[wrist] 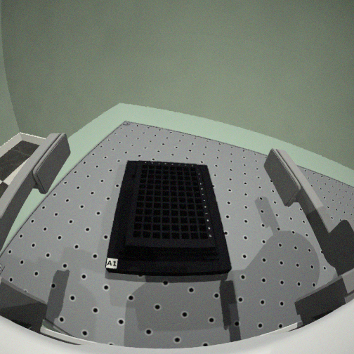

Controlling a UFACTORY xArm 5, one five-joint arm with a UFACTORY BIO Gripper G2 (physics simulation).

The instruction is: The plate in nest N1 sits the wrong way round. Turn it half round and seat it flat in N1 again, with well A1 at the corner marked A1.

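Note:
The dark well plate [172, 202] lies in the black nest [170, 266] in the middle of the wrist view. It looks level, with its long side running away from the view. Small pale dots run along its far edge and its right edge. The white label marked A1 [112, 263] is on the nest's near left corner. Which plate corner carries well A1 cannot be read. My gripper [167, 169] is open and empty, with its fingers wide apart above the board, one to the left and one to the right of the nest.
The nest stands on a grey board with small holes [185, 300], which lies on a pale green table top [107, 117]. Part of a white-edged tray or box [20, 136] shows at the far left. Shadows of the gripper fall on the board.

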